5 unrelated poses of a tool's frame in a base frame.
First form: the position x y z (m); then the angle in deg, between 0 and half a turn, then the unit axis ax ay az.
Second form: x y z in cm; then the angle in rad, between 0 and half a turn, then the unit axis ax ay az. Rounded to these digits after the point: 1 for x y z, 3 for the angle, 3 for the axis.
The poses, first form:
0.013, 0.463, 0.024, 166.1, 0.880, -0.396, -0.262
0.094, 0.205, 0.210, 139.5, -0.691, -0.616, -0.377
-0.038, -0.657, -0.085, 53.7, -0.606, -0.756, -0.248
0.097, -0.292, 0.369, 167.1, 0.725, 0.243, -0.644
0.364, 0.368, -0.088, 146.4, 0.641, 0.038, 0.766
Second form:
1.3, 46.3, 2.4, 2.899, 0.880, -0.396, -0.262
9.4, 20.5, 21.0, 2.435, -0.691, -0.616, -0.377
-3.8, -65.7, -8.5, 0.937, -0.606, -0.756, -0.248
9.7, -29.2, 36.9, 2.916, 0.725, 0.243, -0.644
36.4, 36.8, -8.8, 2.555, 0.641, 0.038, 0.766

